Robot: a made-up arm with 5 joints. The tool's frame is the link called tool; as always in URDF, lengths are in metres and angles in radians. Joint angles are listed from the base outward. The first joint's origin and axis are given. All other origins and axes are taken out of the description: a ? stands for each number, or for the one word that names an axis. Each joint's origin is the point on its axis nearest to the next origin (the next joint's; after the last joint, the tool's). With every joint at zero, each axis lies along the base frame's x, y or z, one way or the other. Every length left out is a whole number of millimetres.
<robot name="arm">
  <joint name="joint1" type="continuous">
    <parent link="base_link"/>
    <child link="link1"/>
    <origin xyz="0 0 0.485"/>
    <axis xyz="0 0 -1"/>
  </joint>
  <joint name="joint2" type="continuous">
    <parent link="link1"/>
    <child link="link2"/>
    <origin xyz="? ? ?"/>
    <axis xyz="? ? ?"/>
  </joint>
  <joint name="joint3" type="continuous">
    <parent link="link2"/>
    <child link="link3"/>
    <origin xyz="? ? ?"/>
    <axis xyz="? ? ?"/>
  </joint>
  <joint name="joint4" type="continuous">
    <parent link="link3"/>
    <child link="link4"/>
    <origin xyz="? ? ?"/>
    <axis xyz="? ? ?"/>
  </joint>
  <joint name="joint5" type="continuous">
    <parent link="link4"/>
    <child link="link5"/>
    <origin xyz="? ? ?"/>
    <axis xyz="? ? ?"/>
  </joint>
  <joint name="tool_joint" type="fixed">
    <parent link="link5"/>
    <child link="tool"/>
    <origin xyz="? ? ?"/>
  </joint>
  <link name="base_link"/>
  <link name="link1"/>
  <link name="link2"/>
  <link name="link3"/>
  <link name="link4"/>
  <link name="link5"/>
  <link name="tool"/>
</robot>
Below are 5 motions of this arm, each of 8 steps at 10 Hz.
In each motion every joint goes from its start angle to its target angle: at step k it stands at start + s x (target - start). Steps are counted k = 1, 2, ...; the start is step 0. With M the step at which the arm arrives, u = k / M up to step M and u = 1 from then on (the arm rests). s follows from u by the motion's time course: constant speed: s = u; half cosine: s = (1 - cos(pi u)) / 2; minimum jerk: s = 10 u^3 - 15 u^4 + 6 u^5.
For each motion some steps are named. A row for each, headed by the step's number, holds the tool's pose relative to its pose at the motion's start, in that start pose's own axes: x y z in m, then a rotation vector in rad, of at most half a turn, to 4 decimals.
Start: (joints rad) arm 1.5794 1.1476 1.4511 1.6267 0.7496
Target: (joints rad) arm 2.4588 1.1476 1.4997 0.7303 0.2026
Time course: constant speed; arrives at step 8
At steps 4, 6, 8:
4: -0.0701 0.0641 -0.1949 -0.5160 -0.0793 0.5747
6: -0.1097 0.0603 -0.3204 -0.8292 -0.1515 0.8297
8: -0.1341 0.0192 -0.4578 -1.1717 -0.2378 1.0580

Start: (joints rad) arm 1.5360 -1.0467 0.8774 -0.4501 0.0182
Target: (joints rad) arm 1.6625 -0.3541 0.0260 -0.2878 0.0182
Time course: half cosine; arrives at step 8
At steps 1, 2, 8:
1: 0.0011 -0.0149 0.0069 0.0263 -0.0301 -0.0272
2: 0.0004 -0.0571 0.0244 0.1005 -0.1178 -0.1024
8: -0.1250 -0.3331 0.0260 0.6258 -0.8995 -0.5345

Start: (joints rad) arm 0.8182 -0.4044 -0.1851 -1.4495 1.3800
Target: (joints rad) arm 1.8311 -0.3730 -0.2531 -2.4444 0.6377
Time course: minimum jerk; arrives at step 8
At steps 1, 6, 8:
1: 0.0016 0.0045 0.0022 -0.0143 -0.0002 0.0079
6: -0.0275 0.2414 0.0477 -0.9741 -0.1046 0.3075
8: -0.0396 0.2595 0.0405 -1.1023 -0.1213 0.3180

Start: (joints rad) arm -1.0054 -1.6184 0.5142 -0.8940 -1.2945
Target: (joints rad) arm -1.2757 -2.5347 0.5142 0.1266 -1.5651
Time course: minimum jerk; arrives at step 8
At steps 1, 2, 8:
1: -0.0019 0.0022 0.0003 0.0029 0.0121 0.0086
2: -0.0133 0.0140 0.0013 0.0160 0.0790 0.0582
8: -0.2197 0.0888 -0.0200 -0.1472 0.7427 0.8042

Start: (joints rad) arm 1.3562 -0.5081 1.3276 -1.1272 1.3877
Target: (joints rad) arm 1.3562 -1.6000 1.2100 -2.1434 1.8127
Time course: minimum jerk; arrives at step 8
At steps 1, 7, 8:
1: 0.0030 0.0004 -0.0113 0.0115 0.0328 0.0059
7: -0.4383 0.1635 -0.6183 0.6184 2.0559 0.0887
8: -0.4541 0.1672 -0.6201 0.6245 2.0903 0.0864

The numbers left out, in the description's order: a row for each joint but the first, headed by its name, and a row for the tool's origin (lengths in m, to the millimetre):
joint2: xyz 0.094 0.088 0, axis 0 -1 0
joint3: xyz -0.095 0 -0.333, axis -1 0 0
joint4: xyz 0 0.085 0.094, axis 0 0 -1
joint5: xyz 0.185 -0.058 0, axis 1 0 0
tool: xyz 0 0.014 0.179

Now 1 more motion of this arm.
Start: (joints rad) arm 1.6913 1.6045 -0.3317 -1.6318 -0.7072
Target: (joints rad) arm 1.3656 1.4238 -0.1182 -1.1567 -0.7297
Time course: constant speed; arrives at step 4
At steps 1, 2, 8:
1: 0.0382 -0.0239 -0.0067 0.0372 0.0655 -0.1193
2: 0.0723 -0.0487 -0.0123 0.0793 0.1314 -0.2304
8: 0.1289 -0.0982 -0.0195 0.1750 0.2652 -0.4256

